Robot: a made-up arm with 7 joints. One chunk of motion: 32 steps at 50 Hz.
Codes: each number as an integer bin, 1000 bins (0 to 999) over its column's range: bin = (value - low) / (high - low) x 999, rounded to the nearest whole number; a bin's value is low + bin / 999 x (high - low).
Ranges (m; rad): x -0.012..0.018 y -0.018..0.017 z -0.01..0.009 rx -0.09..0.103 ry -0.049..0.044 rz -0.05..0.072
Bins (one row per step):
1: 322 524 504 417 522 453
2: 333 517 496 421 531 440
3: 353 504 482 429 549 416
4: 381 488 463 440 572 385
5: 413 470 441 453 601 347
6: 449 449 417 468 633 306
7: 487 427 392 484 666 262
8: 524 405 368 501 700 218
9: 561 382 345 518 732 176
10: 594 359 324 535 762 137
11: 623 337 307 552 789 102
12: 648 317 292 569 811 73
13: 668 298 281 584 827 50
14: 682 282 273 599 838 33
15: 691 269 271 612 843 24
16: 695 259 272 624 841 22
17: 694 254 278 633 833 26
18: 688 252 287 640 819 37
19: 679 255 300 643 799 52
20: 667 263 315 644 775 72
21: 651 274 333 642 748 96
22: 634 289 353 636 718 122
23: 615 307 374 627 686 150
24: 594 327 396 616 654 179
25: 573 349 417 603 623 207
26: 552 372 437 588 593 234
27: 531 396 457 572 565 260
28: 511 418 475 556 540 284
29: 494 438 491 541 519 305
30: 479 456 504 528 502 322
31: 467 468 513 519 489 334
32: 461 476 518 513 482 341
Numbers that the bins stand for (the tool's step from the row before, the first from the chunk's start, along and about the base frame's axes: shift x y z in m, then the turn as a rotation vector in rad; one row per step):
1: -0.00233 0.00036 -0.00041 -0.00944 -0.00041 0.00532
2: -0.00200 0.00011 -0.00057 -0.00867 0.00043 0.00373
3: -0.00140 -0.00034 -0.00083 -0.00712 0.00211 0.00080
4: -0.00056 -0.00090 -0.00119 -0.00499 0.00425 -0.00298
5: 0.00040 -0.00153 -0.00161 -0.00248 0.00695 -0.00762
6: 0.00148 -0.00227 -0.00207 0.00041 0.00993 -0.01263
7: 0.00262 -0.00304 -0.00254 0.00351 0.01300 -0.01800
8: 0.00374 -0.00381 -0.00300 0.00679 0.01617 -0.02338
9: 0.00485 -0.00462 -0.00344 0.01007 0.01914 -0.02851
10: 0.00584 -0.00542 -0.00384 0.01336 0.02194 -0.03327
11: 0.00671 -0.00619 -0.00416 0.01664 0.02445 -0.03754
12: 0.00746 -0.00689 -0.00445 0.01993 0.02650 -0.04109
13: 0.00806 -0.00756 -0.00466 0.02282 0.02799 -0.04389
14: 0.00848 -0.00812 -0.00481 0.02572 0.02901 -0.04597
15: 0.00875 -0.00858 -0.00485 0.02823 0.02948 -0.04707
16: 0.00887 -0.00893 -0.00483 0.03055 0.02929 -0.04731
17: 0.00884 -0.00910 -0.00471 0.03229 0.02855 -0.04682
18: 0.00866 -0.00917 -0.00454 0.03364 0.02724 -0.04548
19: 0.00839 -0.00907 -0.00429 0.03422 0.02538 -0.04365
20: 0.00803 -0.00879 -0.00401 0.03442 0.02315 -0.04121
21: 0.00755 -0.00840 -0.00367 0.03403 0.02063 -0.03828
22: 0.00704 -0.00787 -0.00329 0.03287 0.01784 -0.03510
23: 0.00647 -0.00724 -0.00289 0.03113 0.01486 -0.03168
24: 0.00584 -0.00654 -0.00247 0.02901 0.01188 -0.02814
25: 0.00521 -0.00577 -0.00207 0.02650 0.00900 -0.02472
26: 0.00458 -0.00497 -0.00169 0.02360 0.00620 -0.02142
27: 0.00395 -0.00413 -0.00131 0.02051 0.00360 -0.01825
28: 0.00335 -0.00336 -0.00097 0.01742 0.00127 -0.01532
29: 0.00283 -0.00265 -0.00066 0.01452 -0.00068 -0.01275
30: 0.00238 -0.00202 -0.00041 0.01201 -0.00227 -0.01068
31: 0.00202 -0.00160 -0.00024 0.01027 -0.00348 -0.00921
32: 0.00184 -0.00132 -0.00015 0.00911 -0.00413 -0.00836

